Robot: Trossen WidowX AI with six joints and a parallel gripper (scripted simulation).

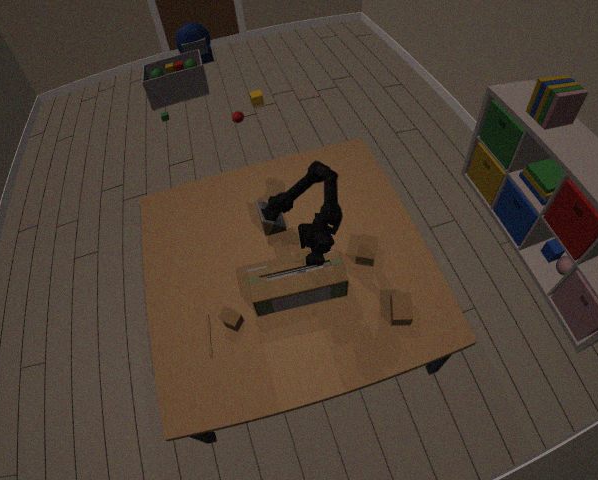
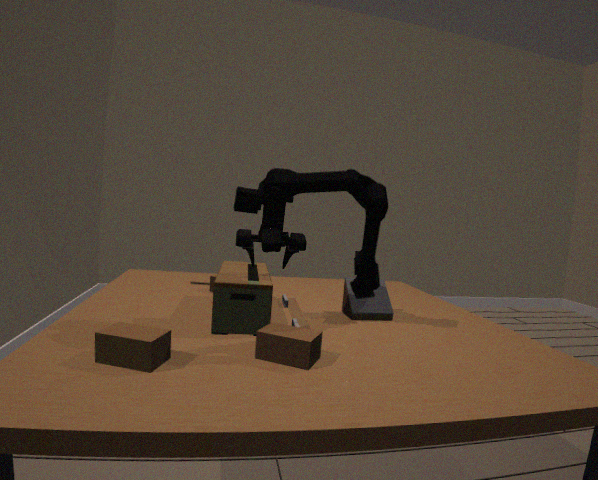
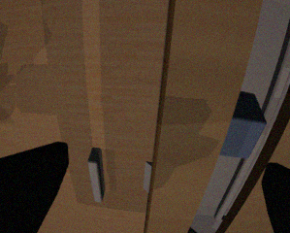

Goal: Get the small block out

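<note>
Now: gripper tip 7 cm above the small blue block, 4 cm short of it and 3 cm to the left of it. Also, from my gripper tip: clear-fronted box 9 cm below, 5 cm to the right, 2 cm ahead; then thin stick 48 cm to the right, 15 cm below, 9 cm ahead.
</note>
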